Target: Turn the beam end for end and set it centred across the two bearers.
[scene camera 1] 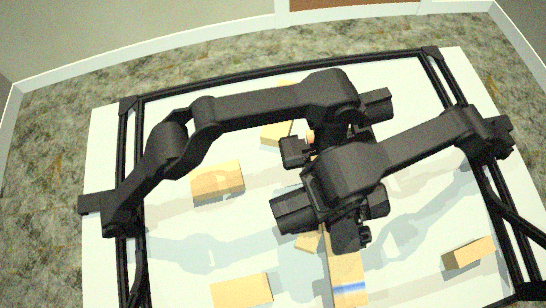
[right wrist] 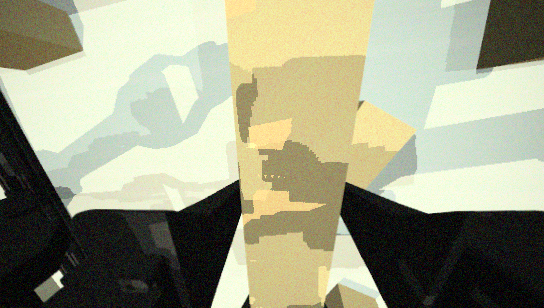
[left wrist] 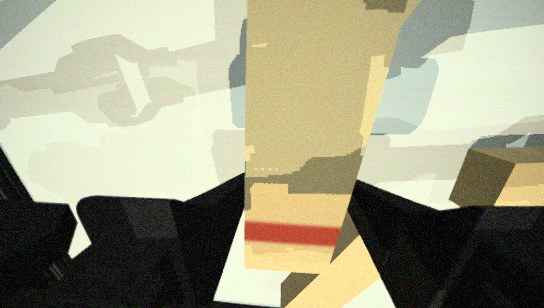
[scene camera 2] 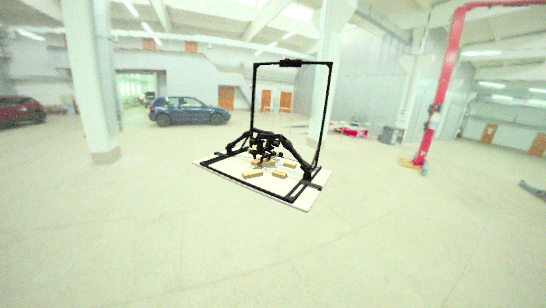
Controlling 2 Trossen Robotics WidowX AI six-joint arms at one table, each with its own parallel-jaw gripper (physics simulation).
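Places are measured from the left arm's base along level axes (x back, y right, z up), in millimetres.
Where they show: left gripper, between the fingertips: (right wrist: 285,294) (left wrist: 293,180) (scene camera 2: 258,162); right gripper, between the fingertips: (right wrist: 288,183) (scene camera 2: 266,158); left arm's base, origin of its link: (scene camera 1: 128,225) (scene camera 2: 306,178); right arm's base, origin of its link: (right wrist: 30,207) (scene camera 2: 229,154).
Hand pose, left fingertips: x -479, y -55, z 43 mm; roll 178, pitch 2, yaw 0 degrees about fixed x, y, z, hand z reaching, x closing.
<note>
Things, the pixels of their top centre, and the offset from my left fingertips.
- long pale wooden beam, centre of its top: (right wrist: 287,213) (scene camera 1: 337,211) (scene camera 2: 265,156) dx +8, dy +123, dz +24 mm
- smaller block, centre of its top: (right wrist: 325,199) (scene camera 1: 318,212) dx +39, dy +105, dz -18 mm
The long pale wooden beam (scene camera 1: 347,270) (left wrist: 310,100) (right wrist: 300,105) has a blue band near its lower end in scene camera 1 and a red band near its other end in the left wrist view. My left gripper (left wrist: 293,180) is shut on the beam near the red band, its fingertips against both sides. My right gripper (right wrist: 288,183) is shut on the beam farther along. The beam is above the table top, overlapping lower blocks in the wrist views. In scene camera 1 the arms hide its middle and both sets of fingertips. I cannot tell which blocks are the two bearers.
Wooden blocks (scene camera 1: 216,182) (scene camera 1: 276,134) (scene camera 1: 242,291) stand left of the beam, and a block (scene camera 1: 468,252) stands at the right. A smaller block (scene camera 1: 308,241) (right wrist: 382,135) is close beside the beam. Another block (left wrist: 340,275) lies under the red-banded end. A black frame (scene camera 1: 280,66) surrounds the work area.
</note>
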